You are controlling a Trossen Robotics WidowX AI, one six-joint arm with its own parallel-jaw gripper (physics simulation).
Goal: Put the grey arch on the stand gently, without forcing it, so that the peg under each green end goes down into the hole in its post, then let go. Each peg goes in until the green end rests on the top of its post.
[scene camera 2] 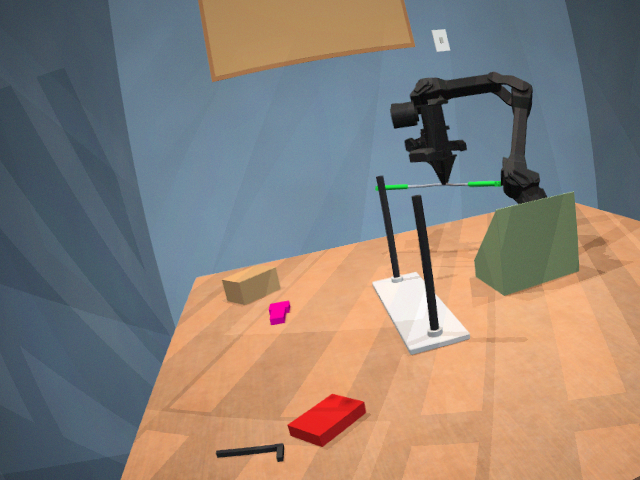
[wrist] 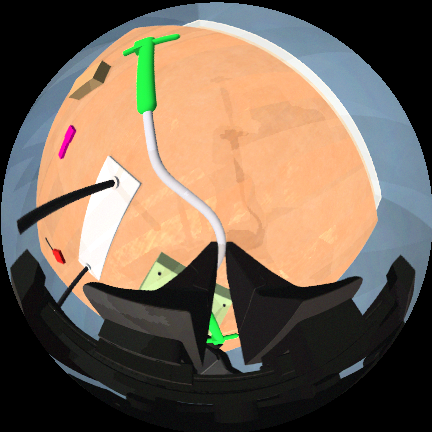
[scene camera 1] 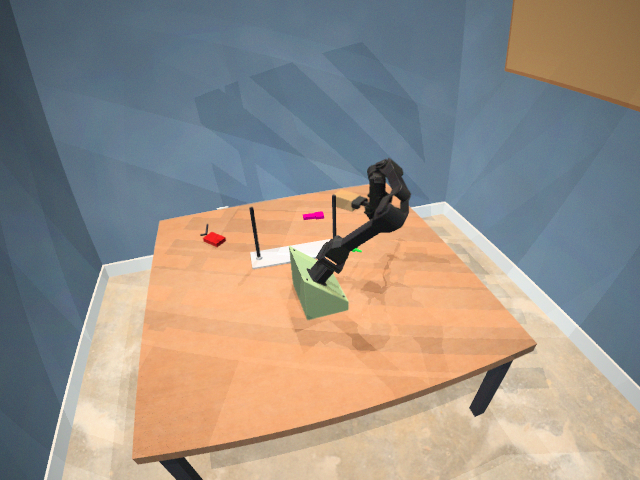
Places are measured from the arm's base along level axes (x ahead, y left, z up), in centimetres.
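Pixels of known places: gripper, fingertip midpoint: (scene camera 2: 444, 184) (wrist: 220, 247); arm's base, origin of the base link: (scene camera 2: 541, 216) (scene camera 1: 316, 277).
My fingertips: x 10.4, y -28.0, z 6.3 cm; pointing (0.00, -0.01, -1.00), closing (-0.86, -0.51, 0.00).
For each thing: its top centre in the pictures, then the offset to it from my fingertips.
- arch, middle of its top: (wrist: 181, 252) (scene camera 2: 437, 180) dy +0.8, dx +2.2, dz +1.5 cm
- tan block, middle of its top: (scene camera 2: 248, 273) (scene camera 1: 346, 195) dy -11.9, dx +51.4, dz -13.1 cm
- magenta piece, middle of its top: (scene camera 2: 278, 309) (wrist: 64, 142) (scene camera 1: 313, 214) dy +8.0, dx +47.3, dz -17.6 cm
- red block, middle of its top: (scene camera 2: 326, 413) (scene camera 1: 214, 237) (wrist: 57, 256) dy +57.5, dx +47.0, dz -17.1 cm
- black hex key, middle of its top: (scene camera 2: 248, 453) dy +61.3, dx +58.9, dz -18.3 cm
My gripper (scene camera 2: 445, 182) (wrist: 220, 247) is shut on the thin grey middle of the arch (scene camera 2: 423, 185) (wrist: 185, 192), high above the table. In scene camera 2 the arch looks nearly level, with its left green end (scene camera 2: 395, 187) seen behind the far post's top. In the wrist view it is apart from the stand, to its right. A green bit of the arch (scene camera 1: 356, 250) shows beside the arm in scene camera 1. The stand's white base (scene camera 1: 279, 255) (scene camera 2: 397, 304) (wrist: 107, 215) bears two upright black posts (scene camera 1: 254, 232) (scene camera 2: 425, 263) (wrist: 70, 200). The post holes and the fingertips in scene camera 1 are hidden or unclear.
The arm stands on a green wedge (scene camera 1: 325, 304) (scene camera 2: 537, 248) (wrist: 162, 272) near the stand. A tan block (scene camera 1: 347, 200) (scene camera 2: 250, 285) (wrist: 90, 85), a magenta piece (scene camera 1: 313, 215) (scene camera 2: 278, 313) (wrist: 67, 142), a red block (scene camera 1: 214, 239) (scene camera 2: 326, 419) (wrist: 59, 256) and a black hex key (scene camera 2: 250, 451) lie on the table.
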